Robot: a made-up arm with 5 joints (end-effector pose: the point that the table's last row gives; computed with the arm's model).
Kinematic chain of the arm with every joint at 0, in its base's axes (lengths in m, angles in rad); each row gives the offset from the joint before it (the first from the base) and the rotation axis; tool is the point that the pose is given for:
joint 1: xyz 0 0 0.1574 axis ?
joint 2: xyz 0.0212 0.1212 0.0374 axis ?
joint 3: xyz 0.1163 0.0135 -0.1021 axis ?
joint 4: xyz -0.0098 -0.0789 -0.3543 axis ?
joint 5: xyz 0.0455 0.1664 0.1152 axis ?
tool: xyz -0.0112 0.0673 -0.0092
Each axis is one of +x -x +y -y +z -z.
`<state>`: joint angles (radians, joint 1 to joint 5).
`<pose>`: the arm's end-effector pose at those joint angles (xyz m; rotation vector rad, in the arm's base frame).
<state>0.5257 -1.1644 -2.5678 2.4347 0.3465</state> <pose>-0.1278 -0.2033 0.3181 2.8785 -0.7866 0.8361</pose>
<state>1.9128 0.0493 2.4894 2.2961 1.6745</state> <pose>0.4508 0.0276 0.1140 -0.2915 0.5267 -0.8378</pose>
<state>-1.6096 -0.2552 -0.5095 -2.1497 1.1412</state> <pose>0.1102 -0.3446 0.3007 0.1654 -1.0514 -2.1194</pose>
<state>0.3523 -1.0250 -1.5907 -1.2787 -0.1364</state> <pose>-0.0779 0.3066 -0.0324 -0.1901 2.0390 -1.2989</pose>
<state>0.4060 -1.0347 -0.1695 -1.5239 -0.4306</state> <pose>0.0920 -0.0276 -0.2368 -0.4156 0.5365 -2.3599</pose>
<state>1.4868 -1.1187 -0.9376 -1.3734 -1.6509</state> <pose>-0.0230 0.4001 0.1665 -0.2810 0.9104 -0.6933</pose>
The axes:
joint 1: +x
joint 2: +z
joint 3: -y
joint 4: +z
joint 5: +y

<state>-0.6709 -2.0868 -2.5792 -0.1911 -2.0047</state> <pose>0.1998 0.1571 0.1524 0.0468 -0.1609 -1.9129</pose>
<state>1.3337 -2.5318 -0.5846 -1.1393 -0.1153</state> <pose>-0.1097 0.3887 0.0939 0.1179 -2.0560 1.5863</pose>
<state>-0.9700 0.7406 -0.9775 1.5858 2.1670</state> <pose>-0.1145 -0.0106 0.1942 1.1065 -1.7242 -0.6062</pose>
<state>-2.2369 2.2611 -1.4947 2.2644 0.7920</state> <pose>0.2553 0.0141 -0.0286 -1.2812 -1.6076 0.4204</pose>
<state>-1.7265 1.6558 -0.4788 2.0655 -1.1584</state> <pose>0.1716 -0.1648 0.2634 1.1334 2.0652 0.5858</pose>
